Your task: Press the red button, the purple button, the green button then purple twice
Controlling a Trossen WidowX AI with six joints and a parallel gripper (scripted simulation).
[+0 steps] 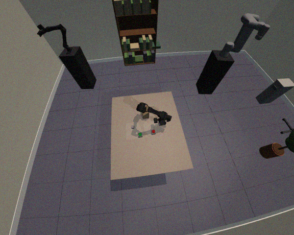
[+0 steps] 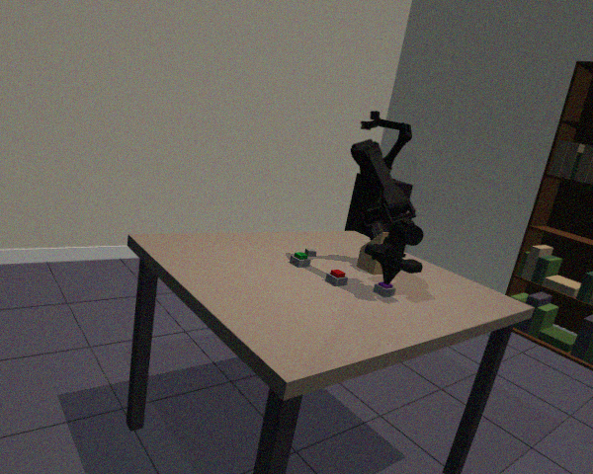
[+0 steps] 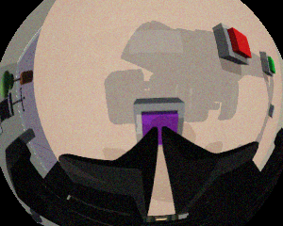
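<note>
The purple button lies 10 mm below my gripper tip. Round my gripper tip: green button: 160 mm ahead, 260 mm to the right; then small grey block: 50 mm ahead, 350 mm to the right, 20 mm below; then red button: 120 mm ahead, 100 mm to the right.
</note>
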